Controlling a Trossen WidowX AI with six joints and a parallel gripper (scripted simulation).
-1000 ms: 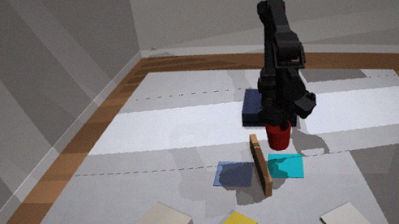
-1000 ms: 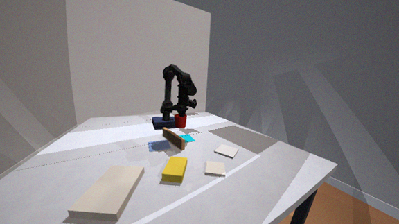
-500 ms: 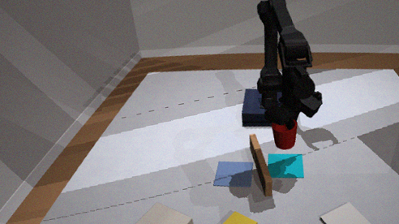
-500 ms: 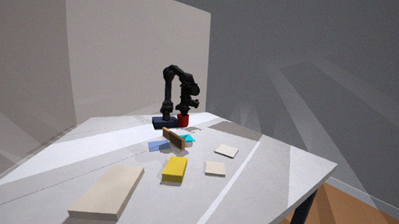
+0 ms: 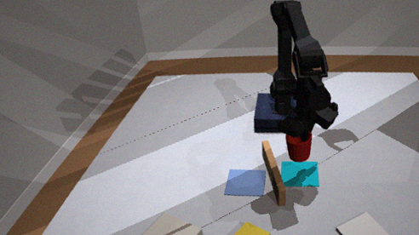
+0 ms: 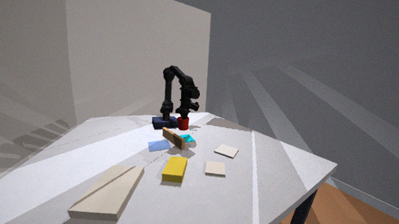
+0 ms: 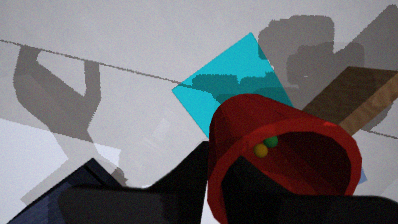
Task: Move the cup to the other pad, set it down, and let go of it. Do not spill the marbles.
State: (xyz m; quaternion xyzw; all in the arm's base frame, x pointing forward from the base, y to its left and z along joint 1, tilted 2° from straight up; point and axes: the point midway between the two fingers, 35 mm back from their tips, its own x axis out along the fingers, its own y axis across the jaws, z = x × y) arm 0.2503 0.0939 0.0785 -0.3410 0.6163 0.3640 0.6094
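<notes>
Right now the cyan pad is 110 mm below my gripper tip, 30 mm ahead of it and 10 mm to the right of it. Also, from my gripper tip: blue pad 160 mm to the right, 110 mm below, 90 mm ahead; then red cup 30 mm ahead, 20 mm to the right; then wooden bar 90 mm to the right, 80 mm below, 60 mm ahead.
</notes>
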